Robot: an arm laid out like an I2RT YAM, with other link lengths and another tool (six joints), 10 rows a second.
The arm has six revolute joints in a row. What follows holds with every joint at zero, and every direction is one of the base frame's.
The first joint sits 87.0 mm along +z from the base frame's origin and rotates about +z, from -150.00 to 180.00 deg.
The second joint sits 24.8 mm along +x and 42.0 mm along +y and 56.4 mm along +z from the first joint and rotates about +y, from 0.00 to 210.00 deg.
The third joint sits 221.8 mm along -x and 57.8 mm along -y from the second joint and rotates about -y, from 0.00 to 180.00 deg.
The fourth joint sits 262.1 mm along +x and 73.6 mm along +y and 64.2 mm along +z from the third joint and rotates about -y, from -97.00 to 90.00 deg.
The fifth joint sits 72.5 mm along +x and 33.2 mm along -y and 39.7 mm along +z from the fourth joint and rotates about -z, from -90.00 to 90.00 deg.
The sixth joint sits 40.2 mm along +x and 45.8 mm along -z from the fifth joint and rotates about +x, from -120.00 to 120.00 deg.
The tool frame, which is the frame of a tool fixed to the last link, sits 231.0 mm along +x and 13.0 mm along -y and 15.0 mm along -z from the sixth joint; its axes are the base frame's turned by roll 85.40, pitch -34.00 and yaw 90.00 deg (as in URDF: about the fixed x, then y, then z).
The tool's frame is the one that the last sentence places.
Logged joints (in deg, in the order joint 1, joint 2, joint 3, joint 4, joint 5, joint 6), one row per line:
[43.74, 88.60, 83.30, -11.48, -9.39, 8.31]
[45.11, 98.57, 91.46, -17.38, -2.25, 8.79]
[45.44, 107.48, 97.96, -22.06, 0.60, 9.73]
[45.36, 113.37, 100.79, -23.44, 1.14, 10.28]
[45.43, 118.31, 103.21, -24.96, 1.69, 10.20]
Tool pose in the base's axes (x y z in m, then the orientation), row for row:
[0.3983, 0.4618, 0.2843, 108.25, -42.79, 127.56]
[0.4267, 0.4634, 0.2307, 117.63, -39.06, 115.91]
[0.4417, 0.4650, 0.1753, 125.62, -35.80, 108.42]
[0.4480, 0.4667, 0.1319, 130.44, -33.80, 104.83]
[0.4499, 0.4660, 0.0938, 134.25, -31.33, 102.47]
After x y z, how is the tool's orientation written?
As angles about the fixed x, y, z axes (roll, pitch, yaw), in degrees.
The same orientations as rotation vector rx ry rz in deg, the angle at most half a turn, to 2 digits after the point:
[-93.10, -103.25, -109.94]
[102.34, 105.38, 100.72]
[107.40, 106.61, 90.40]
[110.28, 108.11, 84.29]
[111.86, 109.87, 78.56]

